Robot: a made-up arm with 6 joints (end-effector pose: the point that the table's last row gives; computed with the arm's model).
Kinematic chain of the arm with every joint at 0, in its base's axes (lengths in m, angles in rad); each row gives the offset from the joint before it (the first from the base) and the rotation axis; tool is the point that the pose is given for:
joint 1: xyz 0 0 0.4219 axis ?
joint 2: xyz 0 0 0 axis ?
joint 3: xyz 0 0 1.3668 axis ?
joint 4: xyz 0 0 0 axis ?
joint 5: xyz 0.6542 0 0 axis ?
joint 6: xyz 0 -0.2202 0 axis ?
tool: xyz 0 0 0
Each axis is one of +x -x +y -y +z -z.
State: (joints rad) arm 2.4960 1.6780 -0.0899 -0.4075 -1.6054 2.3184
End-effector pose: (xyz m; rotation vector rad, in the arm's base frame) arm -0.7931 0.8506 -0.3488 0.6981 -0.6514 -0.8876
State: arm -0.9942 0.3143 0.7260 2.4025 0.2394 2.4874
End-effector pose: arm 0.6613 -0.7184 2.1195 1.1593 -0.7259 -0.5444
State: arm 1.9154 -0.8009 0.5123 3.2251 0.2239 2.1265
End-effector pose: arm 0.0627 -0.8242 2.0012 1.6458 0.1354 2.0467
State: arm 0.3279 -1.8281 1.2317 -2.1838 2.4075 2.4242
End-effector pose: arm -1.8955 -0.5110 0.3070 1.6772 -0.4859 0.0772
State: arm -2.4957 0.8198 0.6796 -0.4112 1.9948 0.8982
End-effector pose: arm -1.4268 -0.8227 1.1760 1.7260 0.1106 1.8675
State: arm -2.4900 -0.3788 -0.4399 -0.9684 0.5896 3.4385
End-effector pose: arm -0.1842 0.0165 1.4708 0.3540 -2.7260 1.0654
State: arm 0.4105 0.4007 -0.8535 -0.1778 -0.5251 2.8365
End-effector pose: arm 0.7282 0.0805 1.0466 -1.9402 0.0682 2.4223
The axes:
joint 1: +z
joint 2: +y
joint 3: -y
joint 4: -x
joint 5: -y
joint 6: -x

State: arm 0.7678 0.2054 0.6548 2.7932 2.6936 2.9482
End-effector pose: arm 0.4572 0.7291 2.1119 -0.7700 2.1890 0.6176
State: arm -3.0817 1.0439 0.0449 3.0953 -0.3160 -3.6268
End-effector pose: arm -1.5281 -0.3120 0.5646 -0.9911 0.7064 2.7505
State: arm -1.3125 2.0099 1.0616 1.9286 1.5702 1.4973
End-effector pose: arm 0.5308 -1.7072 -0.5704 -2.0750 -0.4562 0.5472
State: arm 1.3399 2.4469 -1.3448 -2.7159 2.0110 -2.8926
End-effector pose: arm -0.1016 0.4443 -0.1598 0.2961 -0.3267 0.9302
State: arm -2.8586 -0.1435 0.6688 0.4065 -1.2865 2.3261
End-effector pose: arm -0.2402 0.1408 2.3094 0.3404 2.6560 -0.7412
